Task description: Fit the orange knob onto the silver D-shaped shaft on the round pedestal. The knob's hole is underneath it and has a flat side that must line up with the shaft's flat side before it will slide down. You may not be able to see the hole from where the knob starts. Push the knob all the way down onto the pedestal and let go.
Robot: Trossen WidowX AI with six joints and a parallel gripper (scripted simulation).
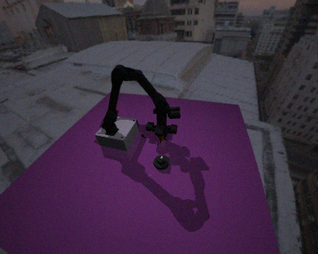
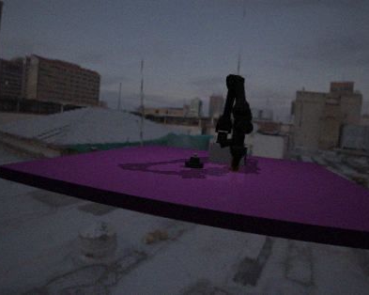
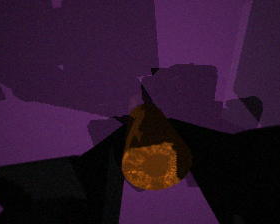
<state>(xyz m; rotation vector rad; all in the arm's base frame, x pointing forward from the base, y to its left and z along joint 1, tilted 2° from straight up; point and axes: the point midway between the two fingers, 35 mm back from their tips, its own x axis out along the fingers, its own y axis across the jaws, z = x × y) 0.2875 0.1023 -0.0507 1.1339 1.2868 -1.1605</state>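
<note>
Right now my gripper tip is 180 mm to the left of the round dark pedestal, 50 mm short of it and 20 mm below it. Also, from my gripper tip: orange knob (30 mm above).
</note>
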